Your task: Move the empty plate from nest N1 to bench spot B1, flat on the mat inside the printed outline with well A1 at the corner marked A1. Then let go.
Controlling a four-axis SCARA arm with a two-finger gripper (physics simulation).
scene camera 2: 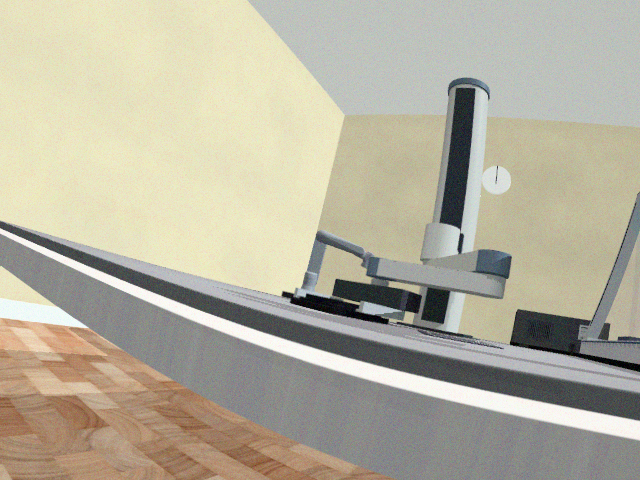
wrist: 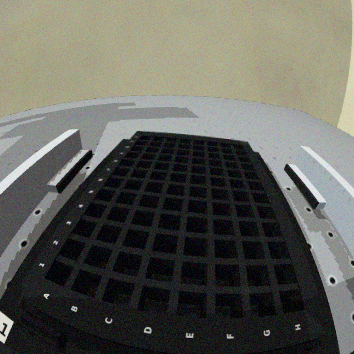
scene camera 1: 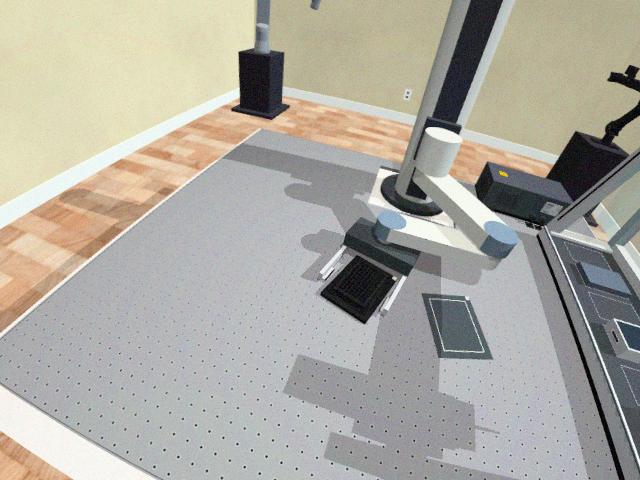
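Seen in the pictures: gripper, between the fingertips: [scene camera 2: 326, 299] [wrist: 192, 146] [scene camera 1: 351, 293]; arm's base, origin of its link: [scene camera 1: 413, 195].
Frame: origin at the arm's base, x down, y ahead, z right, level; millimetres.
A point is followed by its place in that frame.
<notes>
The black plate [scene camera 1: 364, 280] @[x -36, y 513, z 94 mm] [wrist: 172, 210] @[x -39, y 505, z 89 mm] lies in the black nest [scene camera 1: 361, 315] @[x -25, y 604, z 80 mm] in front of the arm. Its wells look empty. In the wrist view row letters A to H run along the near edge, with A and 1 at the near left corner. My gripper [scene camera 1: 355, 292] @[x -37, y 564, z 114 mm] [scene camera 2: 338, 302] @[x -37, y 564, z 114 mm] [wrist: 192, 146] @[x -37, y 564, z 114 mm] is open; its two pale fingers stand along the plate's long sides, with a gap on each side. The dark mat [scene camera 1: 457, 325] @[x -15, y 541, z -140 mm] with a printed white outline lies to the right of the nest in scene camera 1. A small white mark [scene camera 1: 467, 298] @[x -15, y 448, z -169 mm] is at its far right corner.
The arm's column [scene camera 1: 467, 62] @[x -469, y 77, z -6 mm] [scene camera 2: 462, 155] @[x -578, y 77, z -11 mm] stands behind the nest. A dark box [scene camera 1: 522, 191] @[x -119, y -35, z -359 mm] [scene camera 2: 547, 328] @[x -83, y -35, z -355 mm] is right of the column. At the right edge, a framed deck holds a blue-grey slab [scene camera 1: 603, 279] @[x -79, y 283, z -554 mm] and a white-sided unit [scene camera 1: 628, 348] @[x -93, y 530, z -503 mm].
</notes>
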